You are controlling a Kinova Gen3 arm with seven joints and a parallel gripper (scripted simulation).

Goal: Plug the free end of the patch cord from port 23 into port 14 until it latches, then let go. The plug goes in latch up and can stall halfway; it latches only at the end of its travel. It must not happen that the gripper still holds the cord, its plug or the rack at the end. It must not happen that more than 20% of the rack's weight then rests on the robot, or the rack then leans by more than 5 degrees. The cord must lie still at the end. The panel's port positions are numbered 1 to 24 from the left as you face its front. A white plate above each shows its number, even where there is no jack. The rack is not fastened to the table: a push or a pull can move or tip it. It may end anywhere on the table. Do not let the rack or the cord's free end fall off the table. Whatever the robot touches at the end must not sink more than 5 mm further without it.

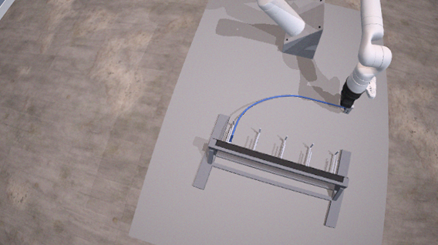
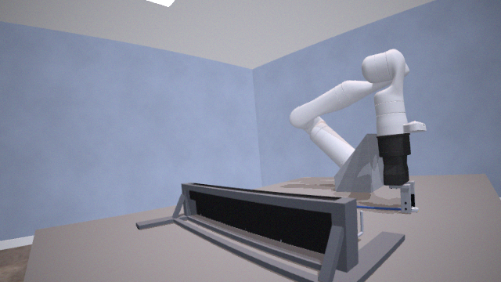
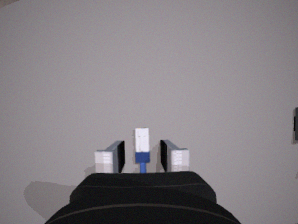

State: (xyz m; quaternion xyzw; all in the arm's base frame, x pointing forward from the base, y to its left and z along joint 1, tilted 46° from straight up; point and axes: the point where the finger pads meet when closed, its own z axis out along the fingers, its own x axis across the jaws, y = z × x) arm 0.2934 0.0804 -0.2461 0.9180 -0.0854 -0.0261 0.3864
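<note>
My hand is 10 mm to the right of the plug and 10 mm above it.
</note>
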